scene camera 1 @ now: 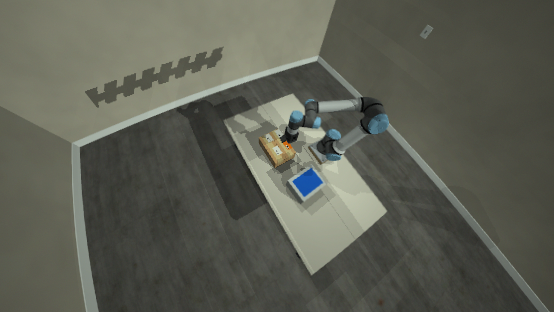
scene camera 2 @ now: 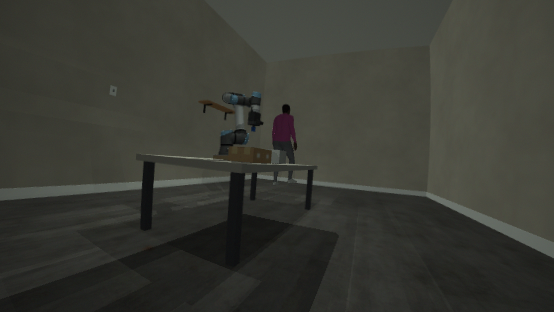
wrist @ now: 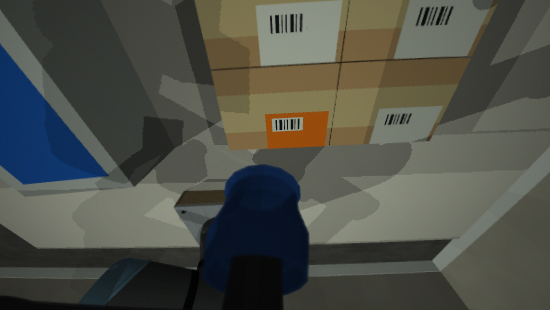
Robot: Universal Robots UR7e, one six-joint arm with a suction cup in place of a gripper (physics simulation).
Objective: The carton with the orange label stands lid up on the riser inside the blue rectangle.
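Frame: origin at the arm's base, x down, y left, z ahead, level; metres.
Where they show: end effector, tool point: (scene camera 2: 253, 131) (wrist: 262, 196); arm's base, origin of the base link: (scene camera 1: 324, 147) (scene camera 2: 226, 155).
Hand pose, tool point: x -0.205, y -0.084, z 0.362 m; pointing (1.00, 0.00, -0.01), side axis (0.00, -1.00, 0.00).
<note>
Things, the pixels of their top centre, and the offset from my tool point.
- carton with the orange label, middle of its top: (wrist: 277, 112) (scene camera 1: 286, 148) dy -0.010, dx +0.144, dz -0.005 m
- white riser, middle of its top: (scene camera 1: 307, 181) (scene camera 2: 270, 150) dy +0.323, dx +0.127, dz -0.029 m
- blue rectangle, middle of its top: (scene camera 1: 307, 181) dy +0.323, dx +0.127, dz -0.029 m
The carton with the orange label (scene camera 1: 287, 145) (wrist: 280, 102) stands lid up in a block of cartons, at the corner nearest the arm's base and the riser. The white riser (scene camera 1: 295, 190) (scene camera 2: 278, 156) (wrist: 56, 100) stands beside the block. The blue rectangle (scene camera 1: 307, 182) (wrist: 35, 125) on its top is bare. My gripper, a blue suction cup (scene camera 2: 253, 128) (wrist: 262, 185), is off and holds nothing. It hangs well above the cartons in scene camera 2. In the wrist view its tip shows just below the orange label. The cup itself is hidden in scene camera 1.
Several other cartons with white labels (scene camera 1: 276, 150) (wrist: 300, 35) adjoin the orange-labelled one. All stand on the white table (scene camera 1: 320, 245) (scene camera 2: 190, 162). The arm's base (scene camera 1: 327, 150) is bolted near them. A person in a magenta top (scene camera 2: 284, 128) stands behind the table. A wall shelf (scene camera 2: 216, 106) hangs behind the arm.
</note>
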